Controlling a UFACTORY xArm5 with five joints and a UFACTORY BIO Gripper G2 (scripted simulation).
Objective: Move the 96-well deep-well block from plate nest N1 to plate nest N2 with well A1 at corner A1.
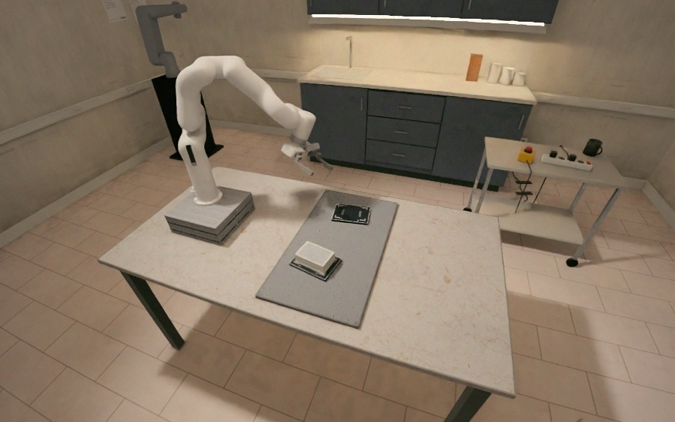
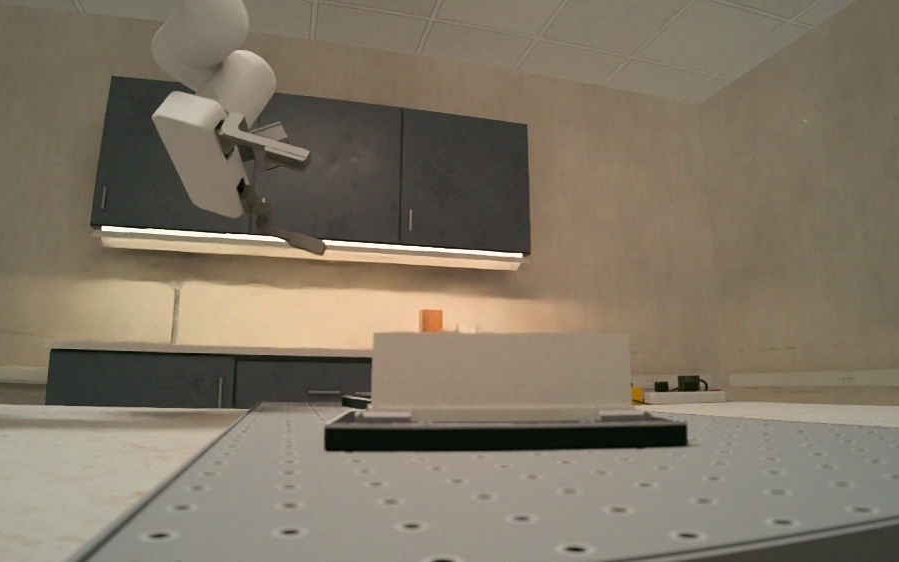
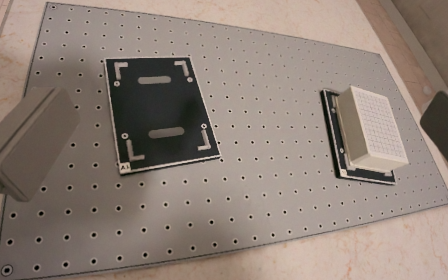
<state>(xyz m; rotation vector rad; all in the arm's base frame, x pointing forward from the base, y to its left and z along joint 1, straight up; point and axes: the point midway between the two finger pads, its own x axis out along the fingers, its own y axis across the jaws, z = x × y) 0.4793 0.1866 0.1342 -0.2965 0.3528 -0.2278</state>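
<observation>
Right now my hand is 32 cm to the left of the white 96-well deep-well block, 19 cm above it and 11 cm short of it. The rest, counted from my hand: A1 mark 21 cm below, 7 cm ahead, 5 cm to the left; black plate nest 32 cm to the right, 21 cm below, 11 cm ahead.
</observation>
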